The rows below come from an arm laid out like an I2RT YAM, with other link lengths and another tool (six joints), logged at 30 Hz.
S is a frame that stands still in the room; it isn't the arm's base.
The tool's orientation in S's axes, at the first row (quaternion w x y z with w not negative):
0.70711 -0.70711 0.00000 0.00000
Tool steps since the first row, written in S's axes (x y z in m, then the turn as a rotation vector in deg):
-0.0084 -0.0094 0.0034 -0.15 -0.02 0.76
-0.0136 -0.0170 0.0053 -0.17 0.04 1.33
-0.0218 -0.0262 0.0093 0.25 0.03 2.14
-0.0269 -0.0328 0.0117 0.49 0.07 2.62
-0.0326 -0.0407 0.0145 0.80 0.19 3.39
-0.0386 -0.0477 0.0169 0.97 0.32 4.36
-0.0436 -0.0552 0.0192 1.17 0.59 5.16
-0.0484 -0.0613 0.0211 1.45 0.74 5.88
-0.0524 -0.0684 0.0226 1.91 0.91 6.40
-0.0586 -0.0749 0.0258 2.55 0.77 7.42
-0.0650 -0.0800 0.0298 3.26 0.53 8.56
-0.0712 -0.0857 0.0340 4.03 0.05 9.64
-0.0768 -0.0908 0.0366 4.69 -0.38 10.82
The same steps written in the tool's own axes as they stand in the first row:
-0.0084 -0.0034 -0.0094 -0.15 -0.76 -0.02
-0.0136 -0.0053 -0.0170 -0.17 -1.33 0.04
-0.0218 -0.0093 -0.0262 0.25 -2.14 0.03
-0.0269 -0.0117 -0.0328 0.49 -2.62 0.07
-0.0326 -0.0145 -0.0407 0.80 -3.39 0.19
-0.0386 -0.0169 -0.0477 0.97 -4.36 0.32
-0.0436 -0.0192 -0.0552 1.17 -5.16 0.59
-0.0484 -0.0211 -0.0613 1.45 -5.88 0.74
-0.0524 -0.0226 -0.0684 1.91 -6.40 0.91
-0.0586 -0.0258 -0.0749 2.55 -7.42 0.77
-0.0650 -0.0298 -0.0800 3.26 -8.56 0.53
-0.0712 -0.0340 -0.0857 4.03 -9.64 0.05
-0.0768 -0.0366 -0.0908 4.69 -10.82 -0.38

